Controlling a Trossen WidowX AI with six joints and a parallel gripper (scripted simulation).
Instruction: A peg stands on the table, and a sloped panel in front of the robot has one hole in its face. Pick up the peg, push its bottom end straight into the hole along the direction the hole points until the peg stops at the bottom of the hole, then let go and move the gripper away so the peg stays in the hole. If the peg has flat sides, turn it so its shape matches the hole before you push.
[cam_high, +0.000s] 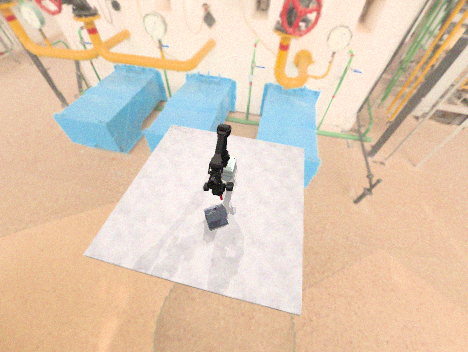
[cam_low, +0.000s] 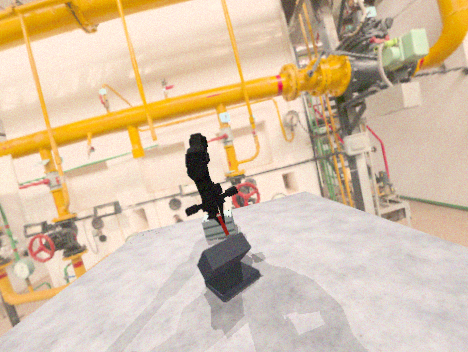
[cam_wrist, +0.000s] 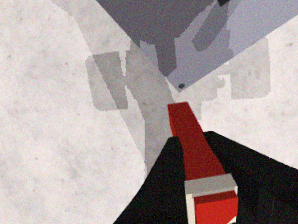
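The grey sloped panel lies 100 mm ahead of my gripper tip and 70 mm below it. Also, from my gripper tip: red peg: 20 mm above.
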